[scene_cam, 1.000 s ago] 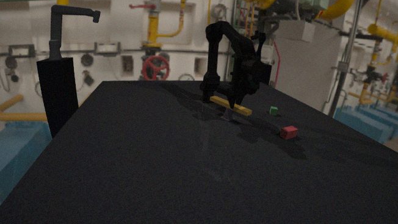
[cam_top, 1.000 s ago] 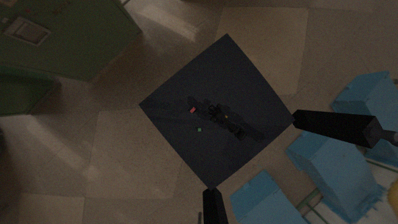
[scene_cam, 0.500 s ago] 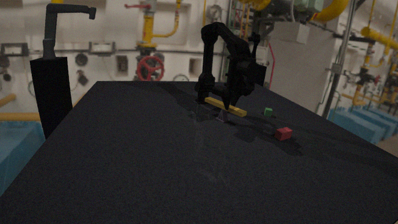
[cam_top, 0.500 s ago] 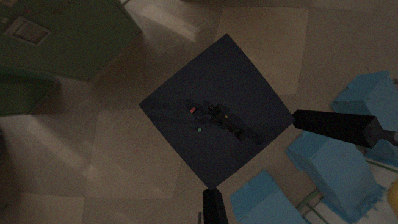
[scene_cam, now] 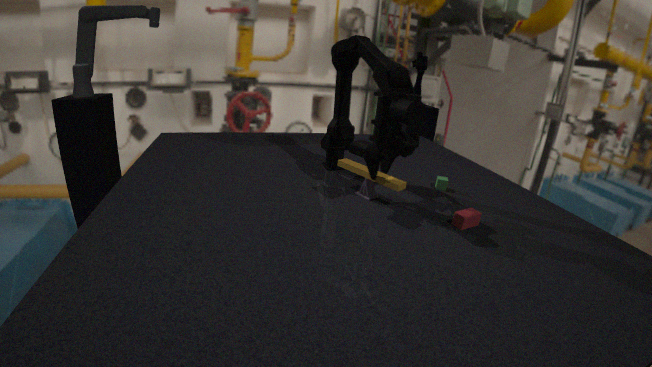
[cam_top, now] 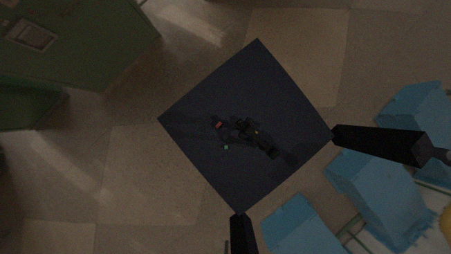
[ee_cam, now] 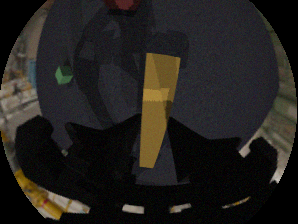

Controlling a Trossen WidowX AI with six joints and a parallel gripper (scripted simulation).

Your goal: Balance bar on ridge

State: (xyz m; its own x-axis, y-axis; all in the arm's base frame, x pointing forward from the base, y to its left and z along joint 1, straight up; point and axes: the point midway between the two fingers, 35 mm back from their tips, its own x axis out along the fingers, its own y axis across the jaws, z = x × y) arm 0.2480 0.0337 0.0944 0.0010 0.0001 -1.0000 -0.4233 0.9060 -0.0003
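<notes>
The bar lies 30 mm behind my gripper tip and 10 mm to the right of it. From my gripper tip the other things lie so: red block (170 mm ahead, 170 mm to the left, 40 mm below); then green block (40 mm behind, 250 mm to the left, 40 mm below).
</notes>
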